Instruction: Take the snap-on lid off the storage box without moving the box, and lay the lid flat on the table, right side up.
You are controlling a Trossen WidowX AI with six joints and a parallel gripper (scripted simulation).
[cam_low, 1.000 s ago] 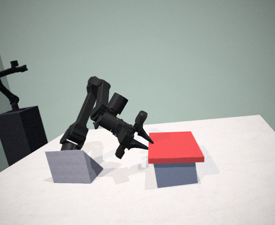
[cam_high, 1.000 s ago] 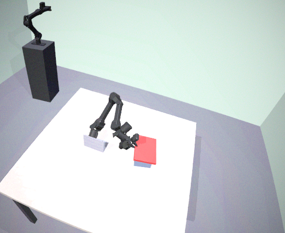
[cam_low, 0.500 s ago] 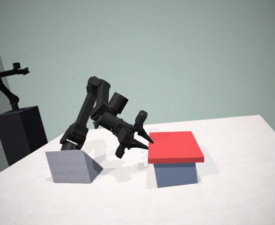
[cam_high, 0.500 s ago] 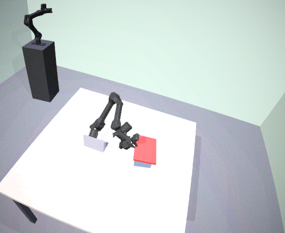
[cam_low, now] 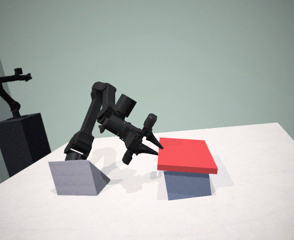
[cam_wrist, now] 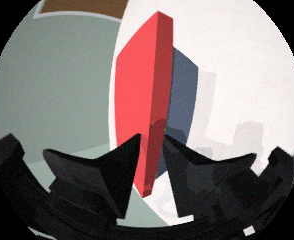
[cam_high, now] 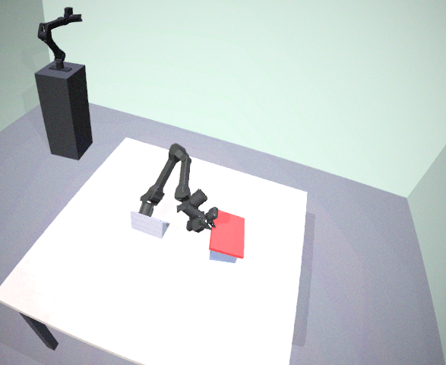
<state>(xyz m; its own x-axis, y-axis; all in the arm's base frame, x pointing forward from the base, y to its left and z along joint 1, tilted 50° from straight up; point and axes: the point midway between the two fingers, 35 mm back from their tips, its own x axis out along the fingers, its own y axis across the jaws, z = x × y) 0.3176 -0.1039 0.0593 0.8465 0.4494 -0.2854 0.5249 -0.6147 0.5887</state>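
The red lid lies 80 mm ahead of my gripper tip, 10 mm to the left of it and 10 mm below it. From my gripper tip the other things lie so: blue-grey storage box: 70 mm ahead, 10 mm to the left, 70 mm below.
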